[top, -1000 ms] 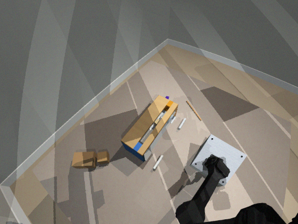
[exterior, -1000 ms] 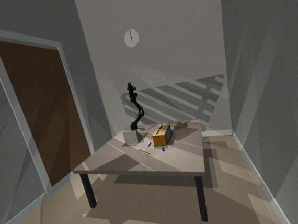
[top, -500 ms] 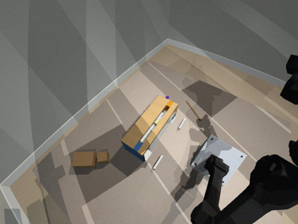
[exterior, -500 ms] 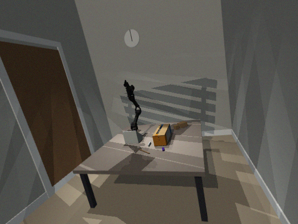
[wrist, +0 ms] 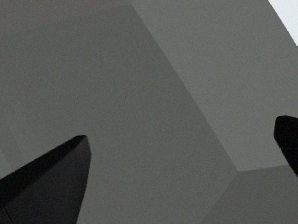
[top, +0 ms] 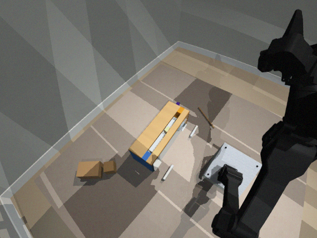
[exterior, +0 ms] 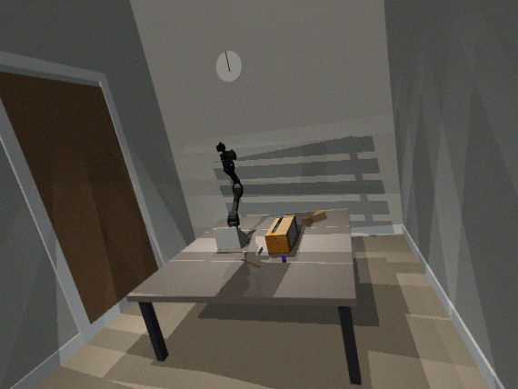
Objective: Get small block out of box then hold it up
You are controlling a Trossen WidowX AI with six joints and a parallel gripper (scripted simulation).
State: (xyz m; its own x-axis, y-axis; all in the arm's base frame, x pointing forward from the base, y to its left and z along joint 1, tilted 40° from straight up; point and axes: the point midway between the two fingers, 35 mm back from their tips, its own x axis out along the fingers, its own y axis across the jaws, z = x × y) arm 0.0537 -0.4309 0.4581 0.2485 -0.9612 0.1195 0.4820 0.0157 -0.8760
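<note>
Right now the box is 68 cm below my gripper tip, 25 cm ahead of it and 3 cm to the left of it. Also, from my gripper tip: wooden stick: 74 cm below, 27 cm to the right, 12 cm ahead.
</note>
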